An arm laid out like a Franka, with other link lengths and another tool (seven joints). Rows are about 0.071 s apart.
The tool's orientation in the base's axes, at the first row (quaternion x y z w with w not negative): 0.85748 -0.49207 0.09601 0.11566
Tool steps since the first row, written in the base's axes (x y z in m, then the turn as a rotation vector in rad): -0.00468 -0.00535 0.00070 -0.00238 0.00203 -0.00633; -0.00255 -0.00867 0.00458 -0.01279 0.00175 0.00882; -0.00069 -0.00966 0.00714 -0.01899 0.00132 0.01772; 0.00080 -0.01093 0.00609 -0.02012 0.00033 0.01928; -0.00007 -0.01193 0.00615 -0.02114 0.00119 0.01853; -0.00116 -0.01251 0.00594 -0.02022 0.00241 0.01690; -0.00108 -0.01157 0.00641 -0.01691 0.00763 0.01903; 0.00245 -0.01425 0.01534 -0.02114 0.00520 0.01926; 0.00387 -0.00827 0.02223 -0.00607 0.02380 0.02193; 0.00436 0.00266 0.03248 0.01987 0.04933 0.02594
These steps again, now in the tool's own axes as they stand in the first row. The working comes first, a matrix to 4 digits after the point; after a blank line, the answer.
The tool's axes in the first row as the columns of a matrix, in the base's axes (used below as rounded here):
0.4973 -0.8661 0.0508
-0.8217 -0.4890 -0.2928
0.2785 0.1039 -0.9548

0.00226 0.00674 0.00066 -0.00461 0.00041 0.00533; 0.00713 0.00692 -0.00196 -0.00534 0.01114 -0.00958; 0.00958 0.00606 -0.00402 -0.00559 0.01764 -0.01827; 0.01108 0.00528 -0.00257 -0.00491 0.01927 -0.01953; 0.01148 0.00653 -0.00238 -0.00633 0.01965 -0.01911; 0.01136 0.00774 -0.00207 -0.00733 0.01809 -0.01787; 0.01076 0.00726 -0.00279 -0.00938 0.01289 -0.02126; 0.01720 0.00644 -0.01035 -0.00942 0.01777 -0.02099; 0.01491 0.00300 -0.01861 -0.01647 -0.00410 -0.02822; 0.00903 -0.00170 -0.03157 -0.02343 -0.03864 -0.03820
